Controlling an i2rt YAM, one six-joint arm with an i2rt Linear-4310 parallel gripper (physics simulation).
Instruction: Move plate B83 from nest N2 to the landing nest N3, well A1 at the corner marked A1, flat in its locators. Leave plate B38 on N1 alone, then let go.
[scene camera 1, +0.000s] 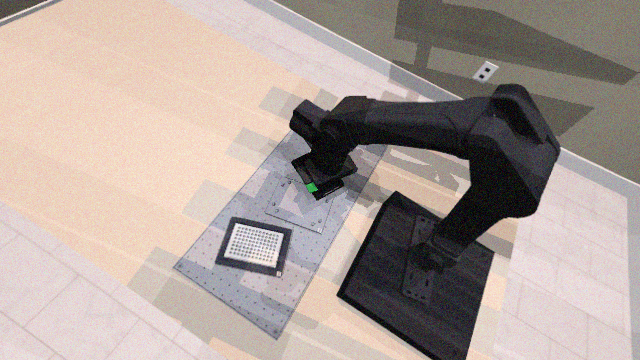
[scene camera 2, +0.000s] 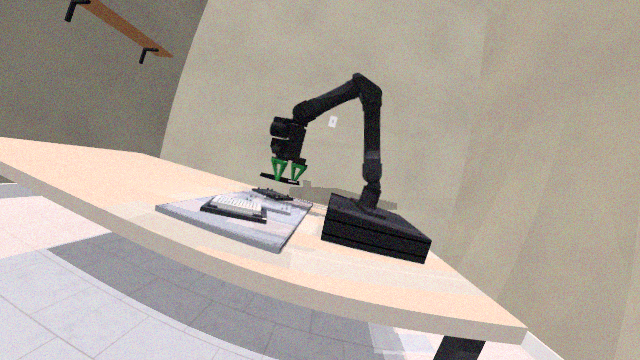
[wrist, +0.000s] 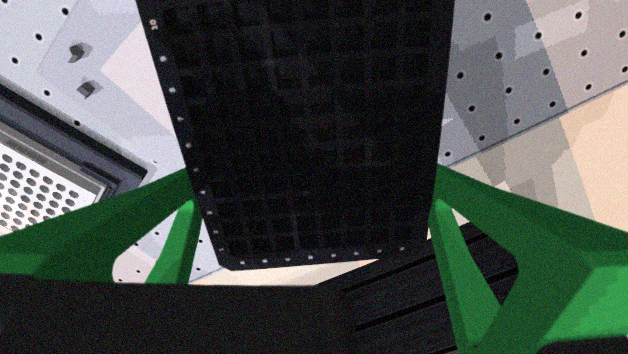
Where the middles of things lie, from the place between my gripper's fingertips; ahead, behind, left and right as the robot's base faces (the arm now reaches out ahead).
I see my gripper 40 mm short of the grey nest (scene camera 1: 291, 201), 40 mm to the right of it and 80 mm above it.
